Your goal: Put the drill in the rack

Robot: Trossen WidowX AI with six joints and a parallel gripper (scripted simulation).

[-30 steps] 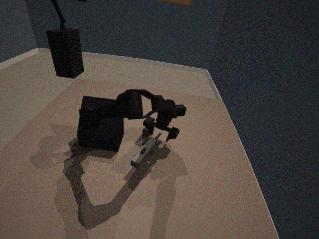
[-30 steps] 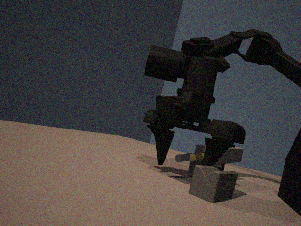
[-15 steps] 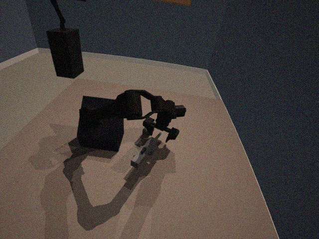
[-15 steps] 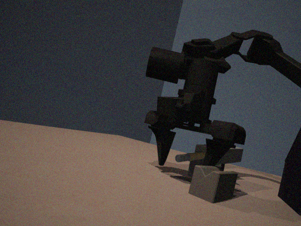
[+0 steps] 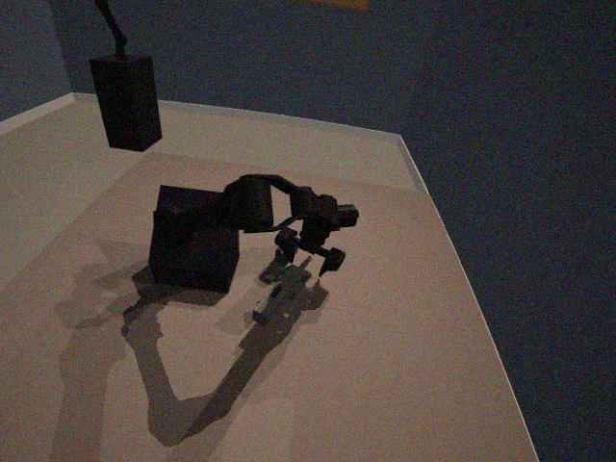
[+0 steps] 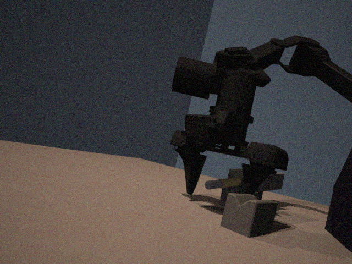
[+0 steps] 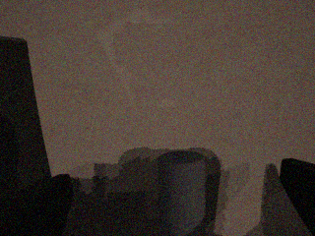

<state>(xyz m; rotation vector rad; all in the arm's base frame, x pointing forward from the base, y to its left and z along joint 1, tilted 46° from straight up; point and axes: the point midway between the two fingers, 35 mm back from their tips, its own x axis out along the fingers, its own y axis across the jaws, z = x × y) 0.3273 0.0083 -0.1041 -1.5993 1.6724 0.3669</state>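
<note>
My gripper tip is 40 mm to the left of the drill, 40 mm below it and 20 mm past it. Also, from my gripper tip: rack: 70 mm behind, 50 mm to the left, 10 mm above; then dark key: 150 mm to the right, 60 mm behind, 40 mm above; then grey housing block: 130 mm to the right, 50 mm behind, 40 mm above.
</note>
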